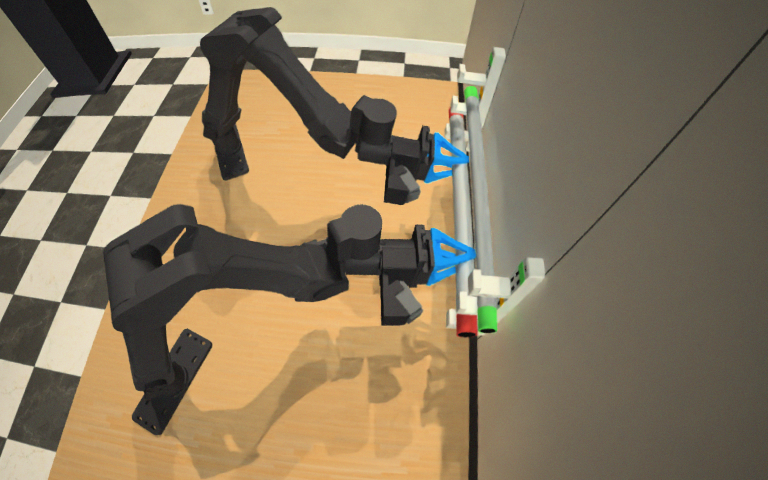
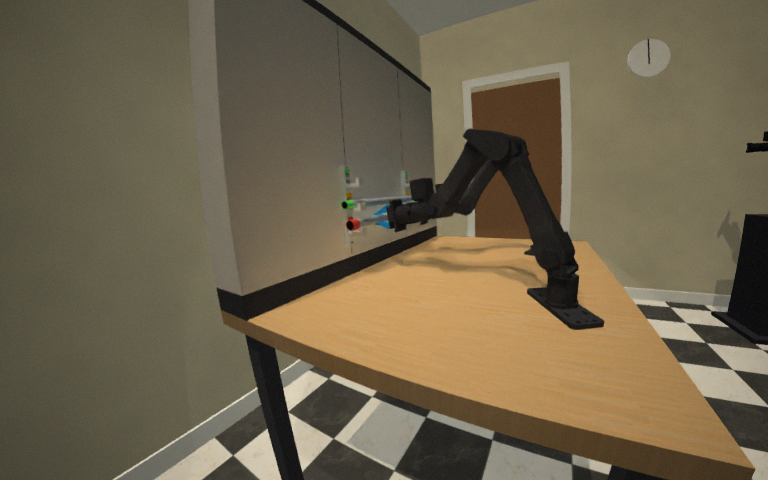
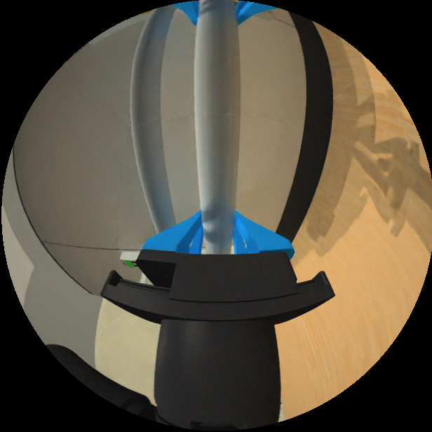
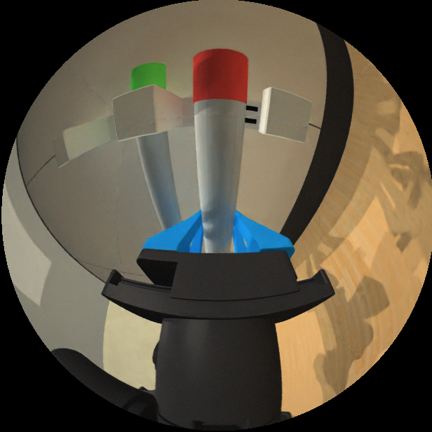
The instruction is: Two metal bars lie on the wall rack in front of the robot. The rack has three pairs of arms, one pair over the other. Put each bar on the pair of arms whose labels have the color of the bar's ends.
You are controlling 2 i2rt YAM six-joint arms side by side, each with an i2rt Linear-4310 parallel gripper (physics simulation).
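Where they show: left gripper, between the fingertips: (image 1: 465,165) (image 2: 374,219); right gripper, between the fingertips: (image 1: 472,258); left arm's base, origin of its link: (image 1: 229,149) (image 2: 560,307); right arm's base, origin of its link: (image 1: 173,380).
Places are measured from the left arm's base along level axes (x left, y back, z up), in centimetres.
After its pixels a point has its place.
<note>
The red-ended bar (image 1: 461,198) @(x -47.8, y -37.5, z 19.3 cm) (image 2: 352,224) @(x -25.4, y -48.7, z 17.6 cm) (image 3: 217,115) (image 4: 220,150) is level, in front of the rack (image 1: 534,268) (image 2: 343,176), at the height between the middle and lowest arms. My left gripper (image 1: 467,159) @(x -40.3, y -43.3, z 17.5 cm) (image 3: 217,214) and right gripper (image 1: 474,254) @(x -58.2, y -33.9, z 18.0 cm) (image 4: 218,222) are both shut on it. Whether it touches the lowest arms (image 4: 286,115) is unclear. The green-ended bar (image 1: 480,169) @(x -46.8, y -40.5, z 24.7 cm) (image 2: 347,204) @(x -27.1, y -50.1, z 23.6 cm) (image 3: 145,100) (image 4: 149,76) lies on the middle pair, by the orange label (image 2: 348,195) @(x -31.1, y -50.3, z 26.2 cm). The top arms (image 1: 491,284) @(x -66.1, y -28.8, z 29.7 cm) (image 2: 353,182), by the green label (image 1: 522,273) (image 2: 347,171), hold no bar. The red label is hidden.
The grey wall panel (image 1: 640,316) @(x -77.2, y -27.9, z 49.4 cm) (image 2: 277,141) @(x -11.2, y -63.4, z 40.6 cm) stands behind the rack. The wooden table (image 1: 317,430) @(x -71.6, y 0.2, z 0.0 cm) (image 2: 453,328) @(x 6.0, y -25.2, z 0.0 cm) lies below, with a black strip (image 1: 473,407) @(x -79.3, y -26.7, z 3.2 cm) along the panel's foot. The green-ended bar is close behind and above the held bar.
</note>
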